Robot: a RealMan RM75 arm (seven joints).
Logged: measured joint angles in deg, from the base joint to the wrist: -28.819, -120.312, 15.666, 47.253, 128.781, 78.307, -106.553; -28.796, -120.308, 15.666, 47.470, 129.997, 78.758, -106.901; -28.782, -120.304, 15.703, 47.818, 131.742, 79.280, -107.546; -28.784, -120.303, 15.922, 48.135, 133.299, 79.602, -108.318; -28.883, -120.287, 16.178, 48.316, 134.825, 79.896, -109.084; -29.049, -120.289, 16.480, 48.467, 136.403, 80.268, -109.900; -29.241, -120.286, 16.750, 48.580, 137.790, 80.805, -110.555; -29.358, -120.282, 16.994, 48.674, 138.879, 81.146, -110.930
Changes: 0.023, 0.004, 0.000, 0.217, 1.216, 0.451, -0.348; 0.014, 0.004, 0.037, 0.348, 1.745, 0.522, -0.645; -0.002, 0.001, 0.219, 0.317, 1.557, 0.322, -0.772; -0.099, 0.016, 0.256, 0.181, 1.526, 0.294, -0.766; -0.166, -0.002, 0.302, 0.151, 1.578, 0.372, -0.816; -0.192, 0.003, 0.270, 0.113, 1.387, 0.537, -0.655; -0.117, 0.004, 0.244, 0.094, 1.089, 0.341, -0.375
